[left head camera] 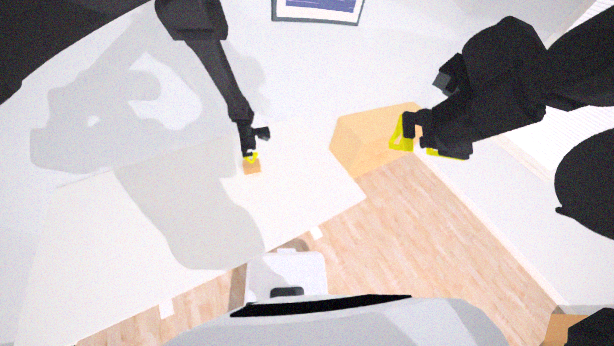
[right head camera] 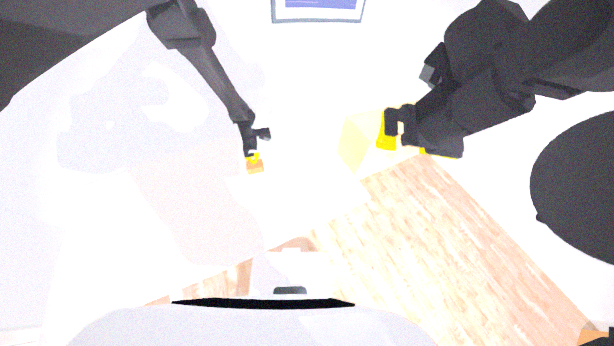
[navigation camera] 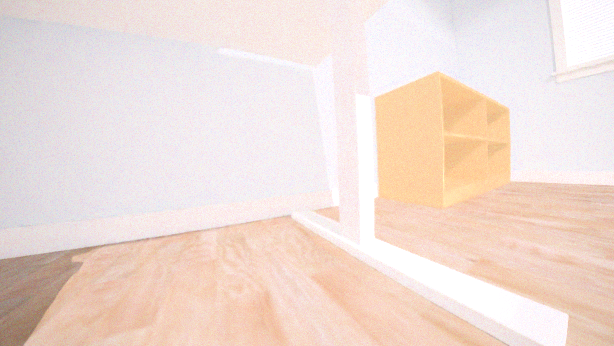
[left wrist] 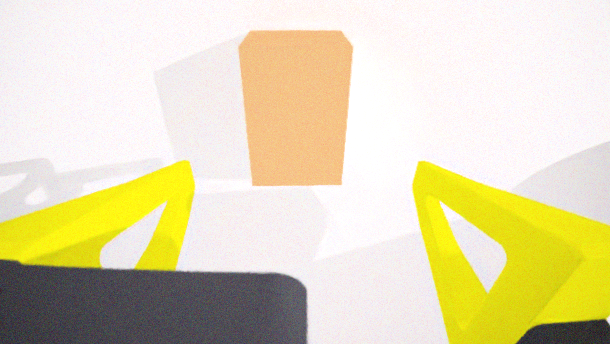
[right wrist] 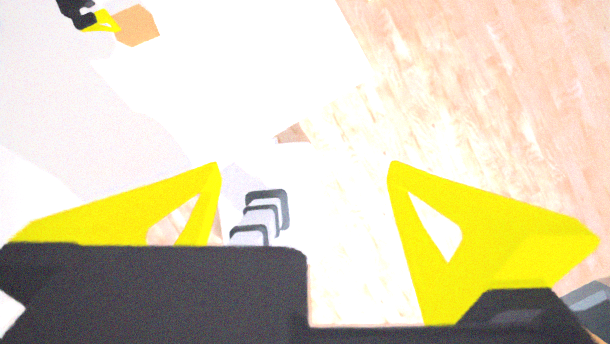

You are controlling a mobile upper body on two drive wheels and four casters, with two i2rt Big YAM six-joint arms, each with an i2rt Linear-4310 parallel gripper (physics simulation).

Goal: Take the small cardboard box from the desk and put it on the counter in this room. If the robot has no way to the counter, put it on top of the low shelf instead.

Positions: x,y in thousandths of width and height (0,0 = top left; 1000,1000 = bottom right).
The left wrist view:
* left gripper: 498,504
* small cardboard box: 486,243
